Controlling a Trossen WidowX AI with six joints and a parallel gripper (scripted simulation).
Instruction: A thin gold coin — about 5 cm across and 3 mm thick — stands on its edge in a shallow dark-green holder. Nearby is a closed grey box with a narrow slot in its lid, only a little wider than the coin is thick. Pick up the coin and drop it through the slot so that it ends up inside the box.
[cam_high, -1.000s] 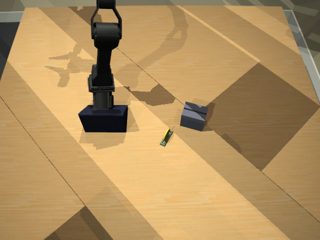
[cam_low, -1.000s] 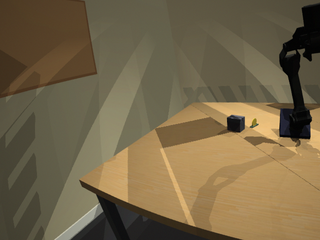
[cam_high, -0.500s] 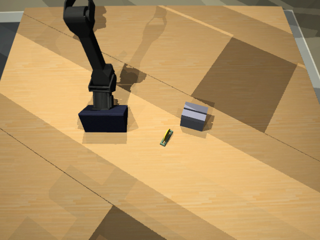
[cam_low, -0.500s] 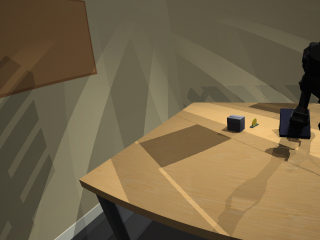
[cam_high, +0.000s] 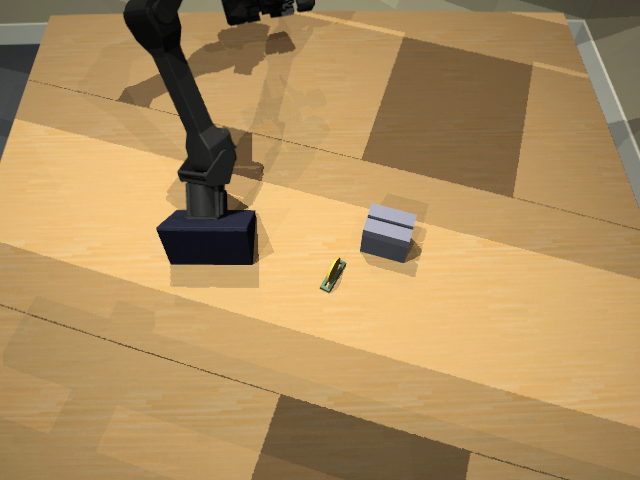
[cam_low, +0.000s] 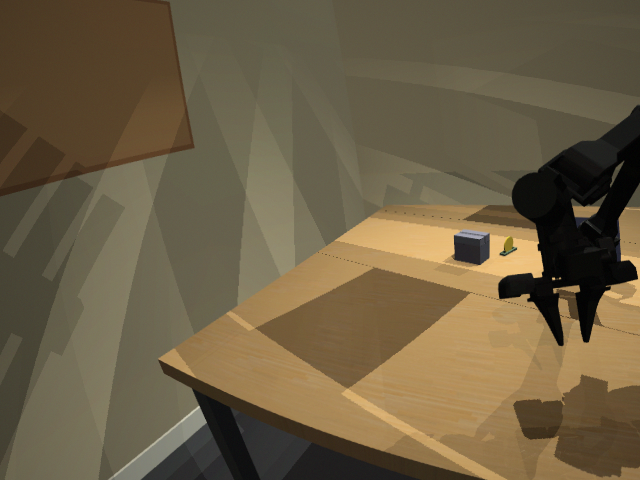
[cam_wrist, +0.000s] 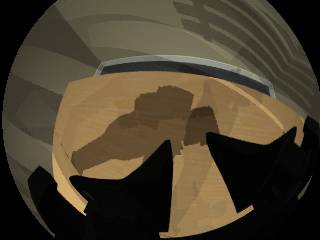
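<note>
My gripper tip is now 20 cm short of the thin gold coin, 57 cm to the left of it and 8 cm above it.
</note>
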